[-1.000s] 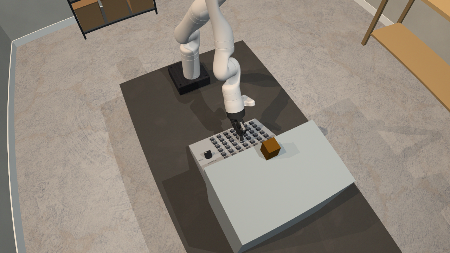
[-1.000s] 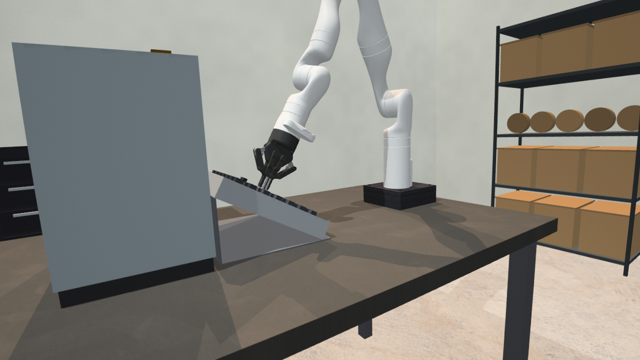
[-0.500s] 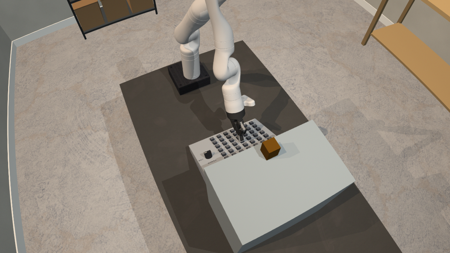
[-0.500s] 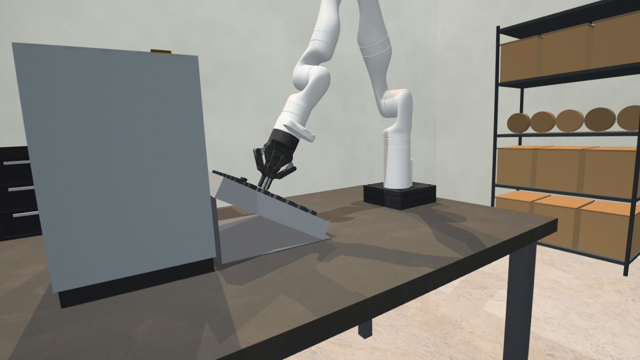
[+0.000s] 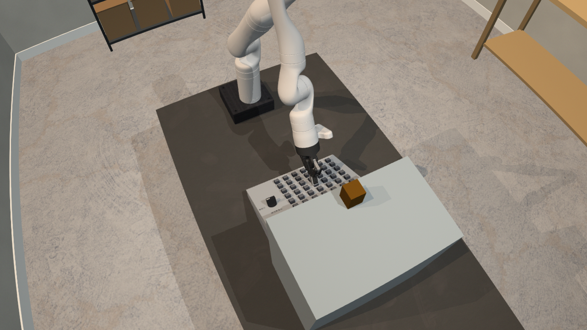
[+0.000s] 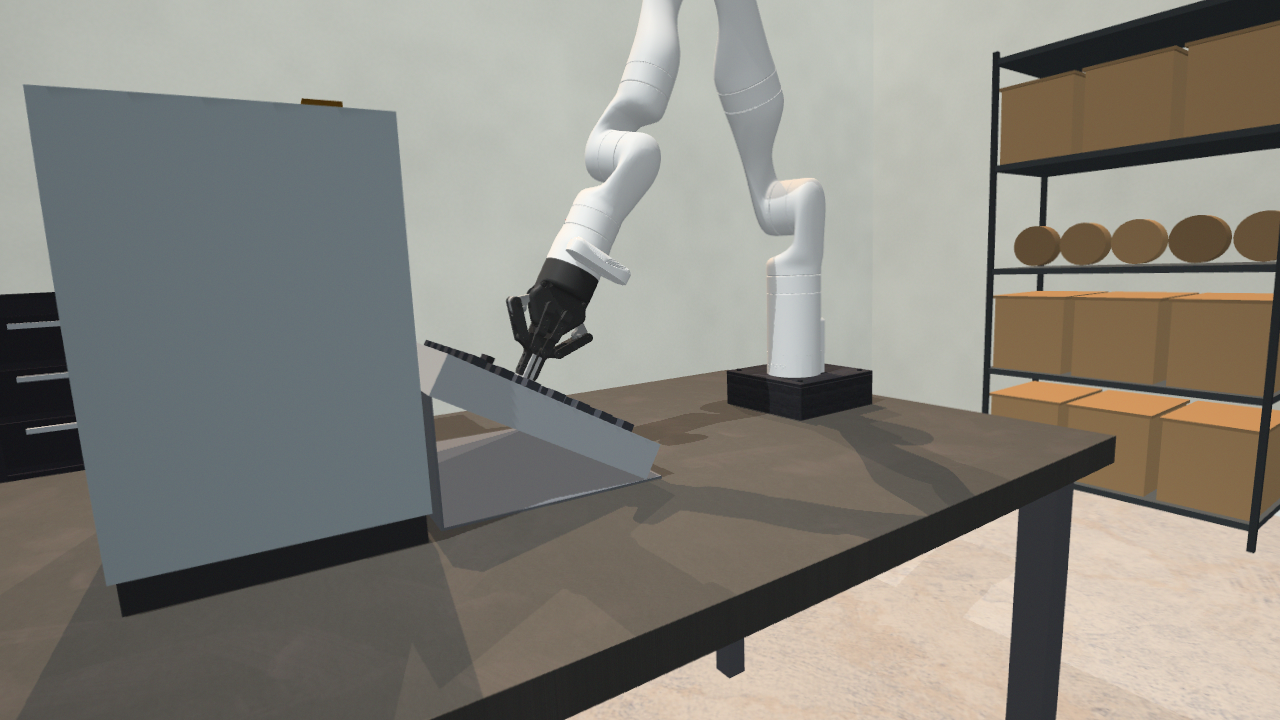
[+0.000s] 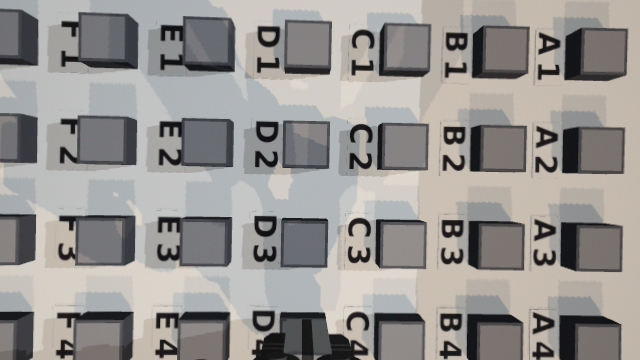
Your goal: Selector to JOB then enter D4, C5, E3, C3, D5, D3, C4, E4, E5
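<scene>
My gripper is now 70 mm to the right of the key E2, 40 mm above it and 20 mm past it. Round my hand: key E1: 100 mm to the left, 40 mm below, 20 mm behind; then key D1: 100 mm to the left, 20 mm below, 10 mm ahead; then sloped keypad panel: 60 mm below, 50 mm to the right, 30 mm ahead.
</scene>
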